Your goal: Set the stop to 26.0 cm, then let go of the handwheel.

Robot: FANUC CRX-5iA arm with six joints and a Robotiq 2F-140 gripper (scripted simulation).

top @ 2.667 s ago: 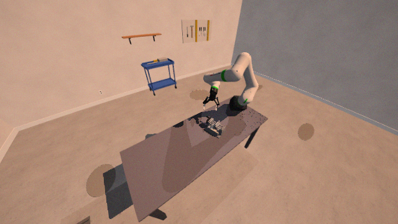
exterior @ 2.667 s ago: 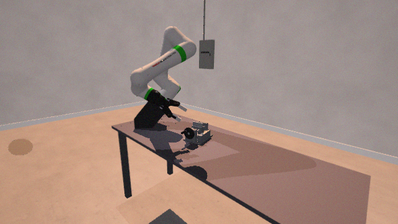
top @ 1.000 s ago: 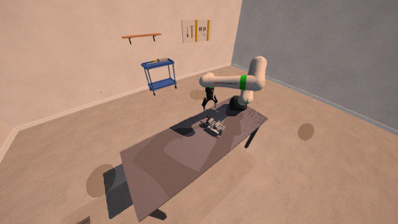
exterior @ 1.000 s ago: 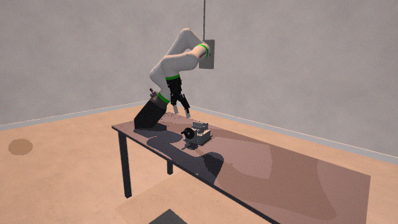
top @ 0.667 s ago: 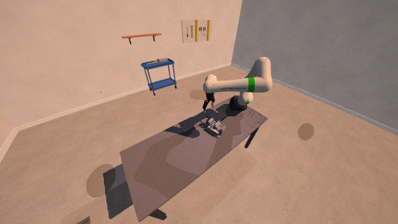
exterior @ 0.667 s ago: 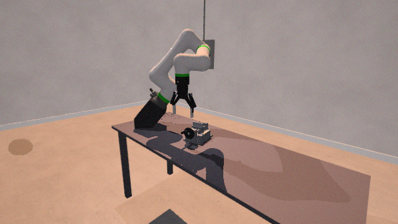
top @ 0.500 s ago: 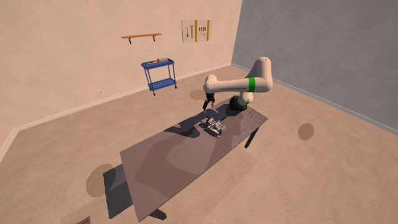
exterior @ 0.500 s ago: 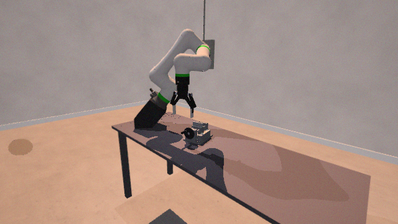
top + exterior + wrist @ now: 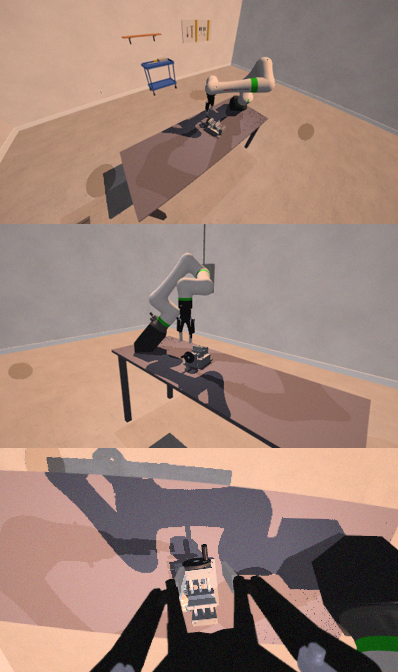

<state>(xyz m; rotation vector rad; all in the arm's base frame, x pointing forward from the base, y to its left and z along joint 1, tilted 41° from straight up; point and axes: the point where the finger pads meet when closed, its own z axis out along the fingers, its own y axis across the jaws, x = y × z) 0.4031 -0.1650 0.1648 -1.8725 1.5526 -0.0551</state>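
Right now my hand is 14 cm above the handwheel. The rest, counted from my hand: grey stop fixture: 14 cm to the left, 13 cm below, 1 cm behind.
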